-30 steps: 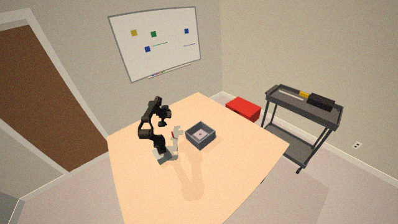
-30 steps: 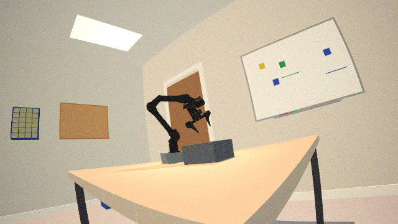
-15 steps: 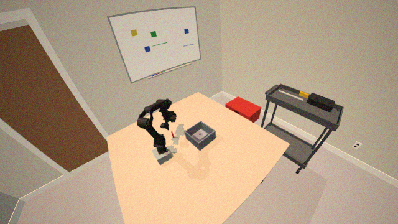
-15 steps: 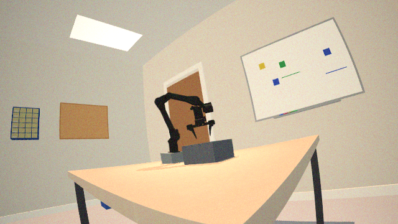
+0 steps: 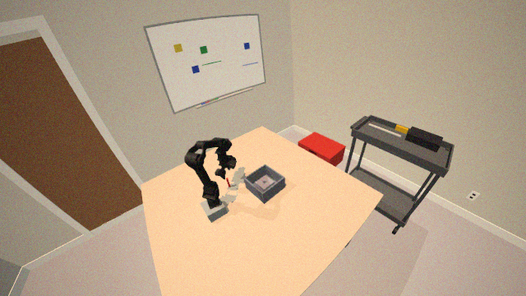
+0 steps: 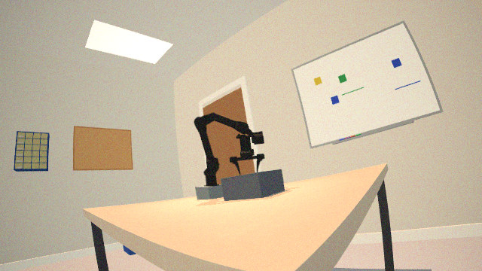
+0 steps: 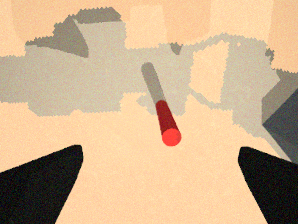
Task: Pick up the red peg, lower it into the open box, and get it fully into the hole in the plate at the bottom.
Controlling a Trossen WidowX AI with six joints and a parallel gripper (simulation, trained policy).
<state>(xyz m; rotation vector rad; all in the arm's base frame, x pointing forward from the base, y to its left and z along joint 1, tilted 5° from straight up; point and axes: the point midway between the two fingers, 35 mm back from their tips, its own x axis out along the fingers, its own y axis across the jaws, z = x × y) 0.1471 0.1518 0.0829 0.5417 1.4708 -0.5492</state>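
The red peg lies 10 mm behind my gripper tip, 10 mm to the right of it and 70 mm below it. Round my gripper tip: grey box (200 mm ahead, 150 mm to the right, 80 mm below).
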